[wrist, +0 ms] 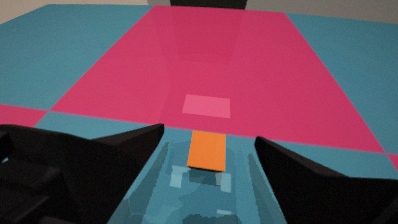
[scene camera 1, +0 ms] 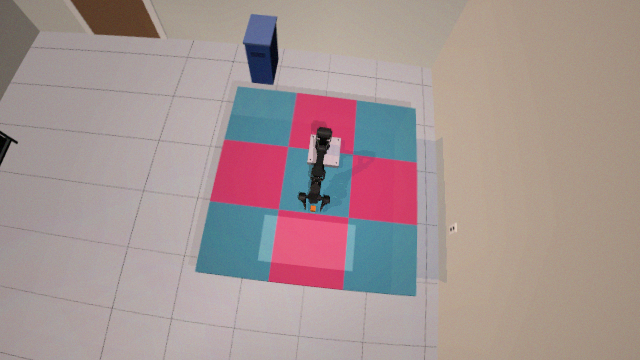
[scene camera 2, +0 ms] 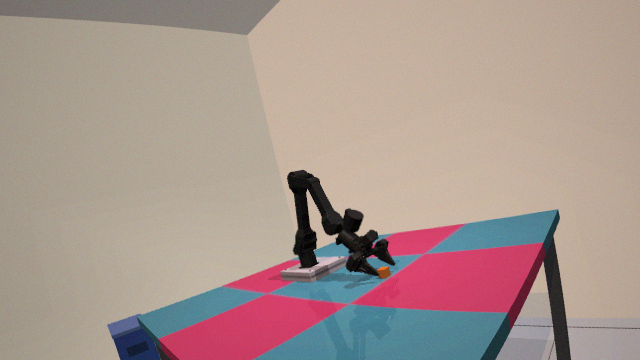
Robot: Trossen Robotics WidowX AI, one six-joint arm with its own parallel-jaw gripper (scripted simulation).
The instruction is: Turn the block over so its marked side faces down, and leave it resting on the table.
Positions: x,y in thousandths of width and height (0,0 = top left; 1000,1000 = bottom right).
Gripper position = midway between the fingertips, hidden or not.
Observation:
My gripper (scene camera 2: 604,749) is open and holds nothing. I also see a block (wrist: 521,672).
My gripper also shows in the wrist view (wrist: 524,600).

